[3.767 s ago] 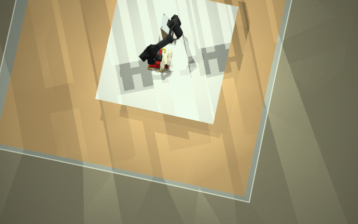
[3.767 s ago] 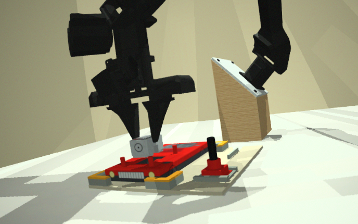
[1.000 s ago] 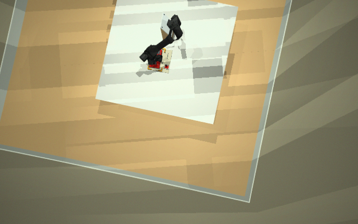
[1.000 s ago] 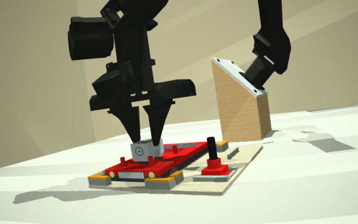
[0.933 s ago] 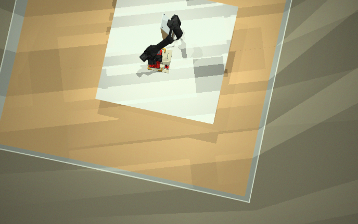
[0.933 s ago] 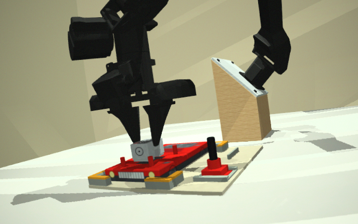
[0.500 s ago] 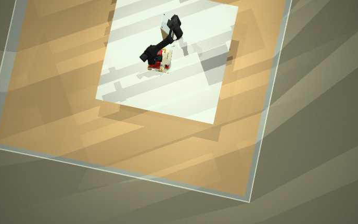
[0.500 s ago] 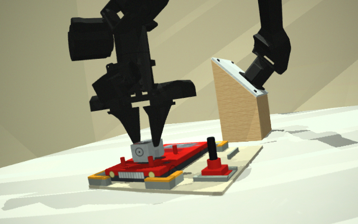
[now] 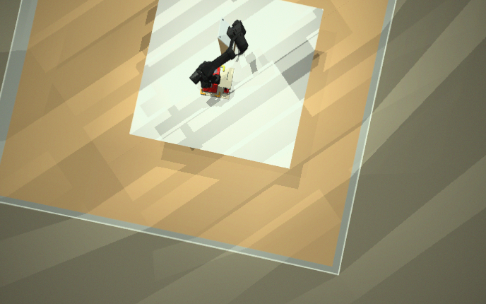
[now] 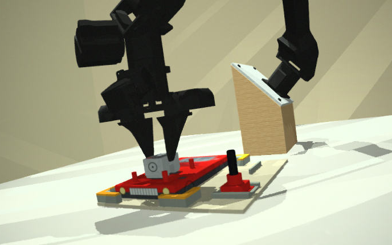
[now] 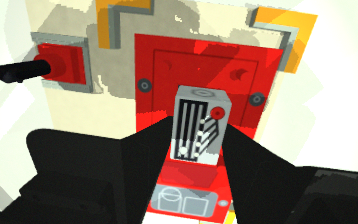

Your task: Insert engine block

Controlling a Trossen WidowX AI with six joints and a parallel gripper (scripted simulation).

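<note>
My gripper tip is 10 mm above the grey engine block.
</note>
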